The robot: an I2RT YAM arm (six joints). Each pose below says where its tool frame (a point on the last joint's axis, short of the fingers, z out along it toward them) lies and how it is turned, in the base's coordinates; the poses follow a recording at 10 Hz.
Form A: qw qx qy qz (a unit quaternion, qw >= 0); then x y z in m.
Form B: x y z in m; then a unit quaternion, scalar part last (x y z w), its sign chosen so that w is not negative. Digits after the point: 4 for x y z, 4 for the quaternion.
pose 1, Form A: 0.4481 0.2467 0.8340 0.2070 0.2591 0.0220 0.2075
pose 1, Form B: 0.2591 0.0220 0.2075 0.2467 0.8340 0.2070 0.4481
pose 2, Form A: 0.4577 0.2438 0.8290 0.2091 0.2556 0.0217 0.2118
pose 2, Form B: 0.2556 0.0217 0.2118 0.2438 0.8290 0.2091 0.4577
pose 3, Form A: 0.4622 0.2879 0.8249 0.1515 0.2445 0.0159 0.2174
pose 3, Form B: 0.2445 0.0159 0.2174 0.2879 0.8249 0.1515 0.4622
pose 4, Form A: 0.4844 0.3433 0.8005 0.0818 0.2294 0.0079 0.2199
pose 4, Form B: 0.2294 0.0079 0.2199 0.3433 0.8005 0.0818 0.4844
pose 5, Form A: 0.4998 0.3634 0.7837 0.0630 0.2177 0.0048 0.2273
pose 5, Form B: 0.2177 0.0048 0.2273 0.3634 0.7837 0.0630 0.4998
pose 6, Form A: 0.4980 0.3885 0.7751 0.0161 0.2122 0.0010 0.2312
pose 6, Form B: 0.2122 0.0010 0.2312 0.3885 0.7751 0.0161 0.4980
